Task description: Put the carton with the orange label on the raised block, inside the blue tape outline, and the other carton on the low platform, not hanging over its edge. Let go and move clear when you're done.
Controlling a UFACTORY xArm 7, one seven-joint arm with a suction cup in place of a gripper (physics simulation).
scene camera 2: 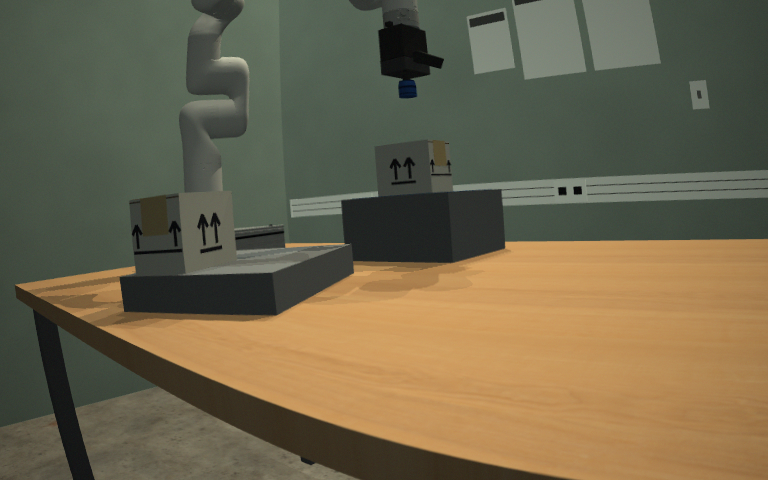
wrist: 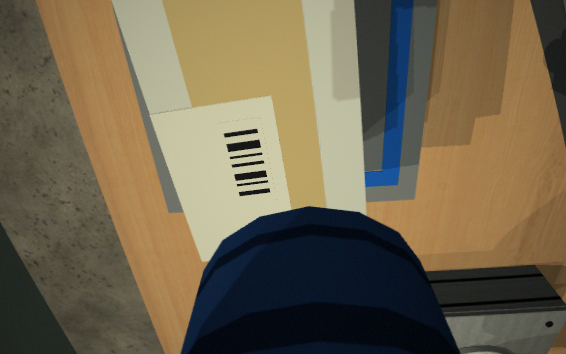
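Observation:
A carton (scene camera 2: 416, 151) (wrist: 240, 50) with tan tape and a white barcode label on top stands upright on the raised block (scene camera 2: 396, 232) (wrist: 409, 180). Blue tape outline (wrist: 402, 60) shows right of it in the wrist view; the carton hides the left side. The other carton (scene camera 2: 195, 249) stands upright at the left of the low platform (scene camera 2: 198, 294), near its front edge; its label does not show. No orange label shows on either carton. My blue suction cup (scene camera 2: 407, 90) (wrist: 320, 270) is open and empty, above the raised block's carton with a clear gap.
A low grey box (scene camera 2: 259, 240) (wrist: 480, 325) stands behind the low platform. The robot's base column (scene camera 2: 202, 164) rises behind the low platform's carton. The wooden table (scene camera 2: 509, 339) (wrist: 100, 75) has its edge left in the wrist view. A wall with a socket strip (scene camera 2: 651, 186) is behind.

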